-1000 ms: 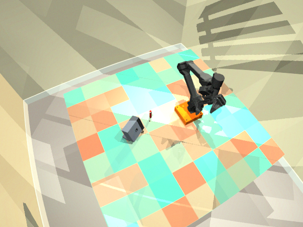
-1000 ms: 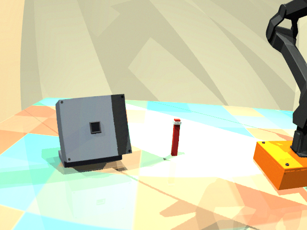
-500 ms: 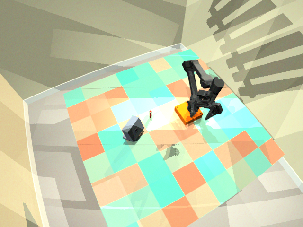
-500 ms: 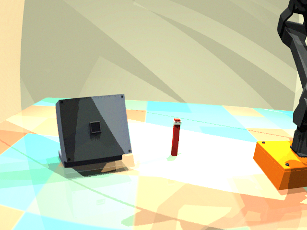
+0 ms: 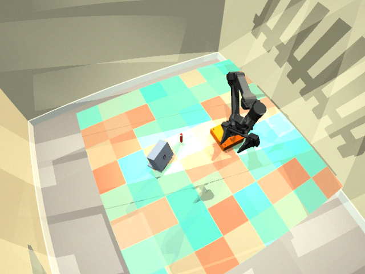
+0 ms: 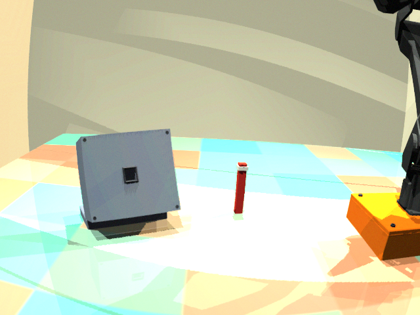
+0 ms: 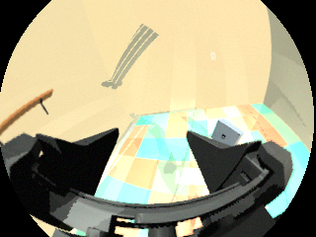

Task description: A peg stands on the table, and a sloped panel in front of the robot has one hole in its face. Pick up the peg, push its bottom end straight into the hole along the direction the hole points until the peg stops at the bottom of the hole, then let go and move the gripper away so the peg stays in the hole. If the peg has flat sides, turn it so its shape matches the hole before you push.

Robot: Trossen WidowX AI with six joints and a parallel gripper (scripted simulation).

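Right now my gripper tip is 11 cm short of the red square peg, 30 cm to the left of it and 29 cm above it. Also, from my gripper tip: grey sloped panel: 26 cm ahead, 21 cm to the right, 27 cm below.
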